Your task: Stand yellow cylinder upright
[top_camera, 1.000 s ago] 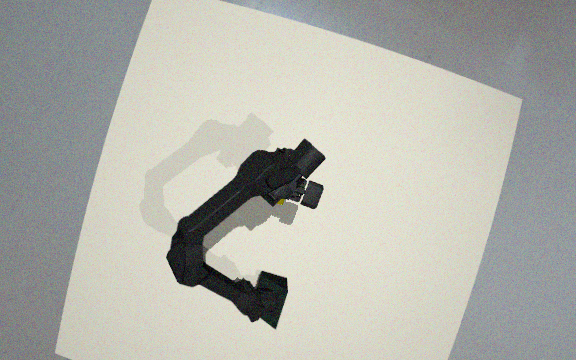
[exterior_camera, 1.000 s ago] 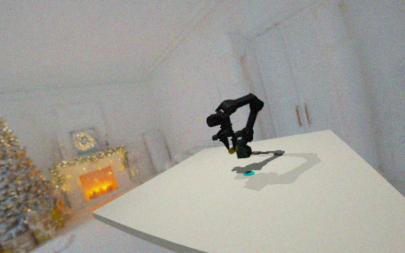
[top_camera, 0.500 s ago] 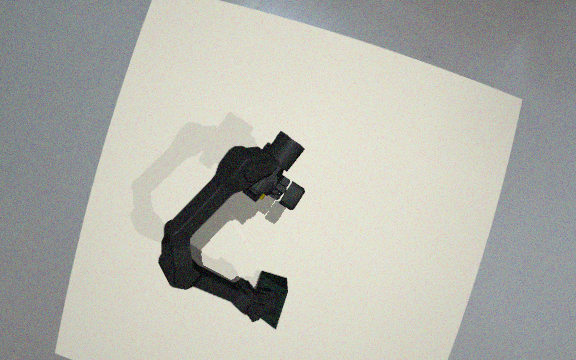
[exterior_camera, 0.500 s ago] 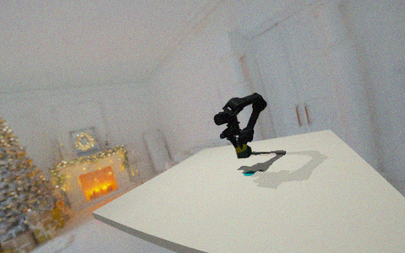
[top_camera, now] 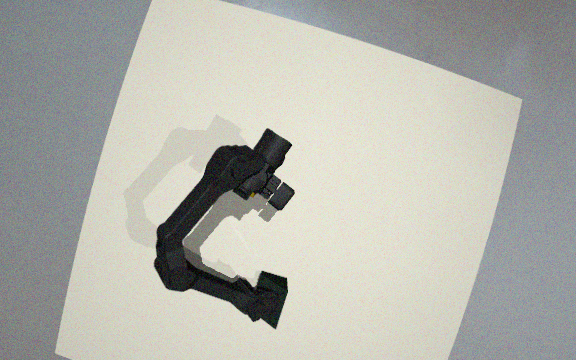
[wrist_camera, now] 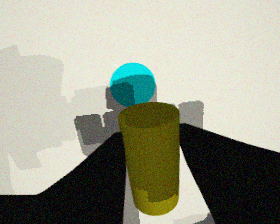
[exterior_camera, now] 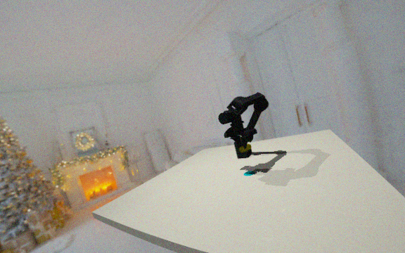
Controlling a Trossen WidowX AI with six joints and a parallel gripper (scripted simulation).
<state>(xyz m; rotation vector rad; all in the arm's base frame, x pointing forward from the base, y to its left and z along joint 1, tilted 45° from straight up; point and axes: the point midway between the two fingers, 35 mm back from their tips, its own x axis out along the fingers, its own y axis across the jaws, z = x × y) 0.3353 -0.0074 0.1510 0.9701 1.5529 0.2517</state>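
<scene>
Right now my gripper tip is 14 cm above the cyan circle. Round my gripper tip: yellow tall cylinder 2 cm behind, 1 cm to the left.
</scene>
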